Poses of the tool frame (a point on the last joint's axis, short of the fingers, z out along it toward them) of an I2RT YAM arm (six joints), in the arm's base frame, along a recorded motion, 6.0 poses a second.
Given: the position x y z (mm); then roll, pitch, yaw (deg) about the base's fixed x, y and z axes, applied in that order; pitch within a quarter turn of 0, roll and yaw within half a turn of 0.
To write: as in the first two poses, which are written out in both.
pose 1, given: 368.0, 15.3, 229.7, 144.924, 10.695, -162.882
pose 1, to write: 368.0, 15.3, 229.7, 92.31, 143.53, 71.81
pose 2, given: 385.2, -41.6, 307.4, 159.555, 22.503, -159.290
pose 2, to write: 385.2, -41.6, 307.4, 64.96, 149.96, 40.14
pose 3, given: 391.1, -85.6, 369.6, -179.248, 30.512, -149.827
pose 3, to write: 391.1, -85.6, 369.6, 28.69, 149.48, -1.28
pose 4, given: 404.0, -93.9, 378.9, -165.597, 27.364, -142.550
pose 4, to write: 404.0, -93.9, 378.9, 8.26, 149.34, -25.67
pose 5, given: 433.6, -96.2, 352.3, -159.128, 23.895, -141.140
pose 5, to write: 433.6, -96.2, 352.3, -4.41, 148.68, -38.81
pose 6, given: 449.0, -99.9, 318.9, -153.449, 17.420, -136.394
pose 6, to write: 449.0, -99.9, 318.9, -15.47, 148.60, -54.93
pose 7, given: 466.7, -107.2, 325.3, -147.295, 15.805, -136.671
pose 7, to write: 466.7, -107.2, 325.3, -23.69, 144.06, -62.35
